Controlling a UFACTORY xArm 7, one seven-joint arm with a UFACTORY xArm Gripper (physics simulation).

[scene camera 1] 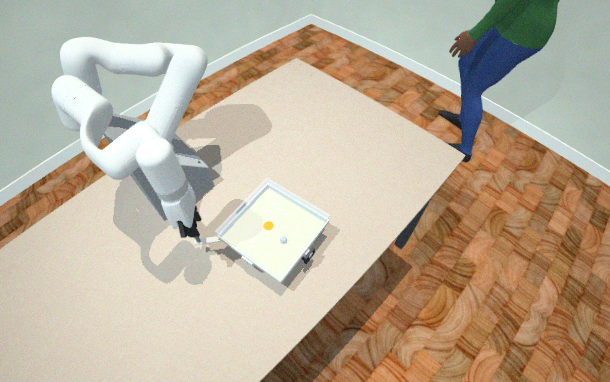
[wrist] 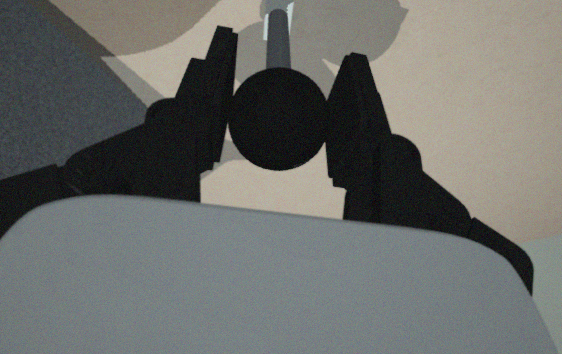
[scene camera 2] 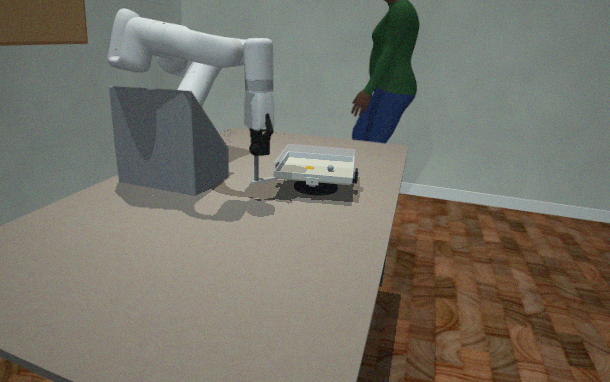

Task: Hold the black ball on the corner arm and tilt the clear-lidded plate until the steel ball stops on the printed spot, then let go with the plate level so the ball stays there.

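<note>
The plate (scene camera 1: 250, 258) (scene camera 2: 300, 176) is a square tray with a cream floor, white walls and a clear lid, on a round black base. It looks nearly level. The steel ball (scene camera 1: 283, 240) (scene camera 2: 330, 168) is off the orange printed spot (scene camera 1: 268, 226) (scene camera 2: 309, 168), to its right in both scene views, with a gap between them. My gripper (scene camera 1: 189, 229) (scene camera 2: 260, 146) (wrist: 285, 73) is shut on the black ball (wrist: 278, 131), one finger on each side. The ball tops a grey post (scene camera 2: 256, 168) (wrist: 278, 42) on the corner arm (scene camera 1: 212, 240) (scene camera 2: 264, 180).
The beige table (scene camera 1: 125, 310) (scene camera 2: 200, 280) carries the plate and the grey robot pedestal (scene camera 2: 155, 145). A small black knob (scene camera 1: 308, 256) (scene camera 2: 356, 175) sits on the plate's outer side. A person (scene camera 1: 480, 75) (scene camera 2: 392, 65) in a green top stands beyond the table.
</note>
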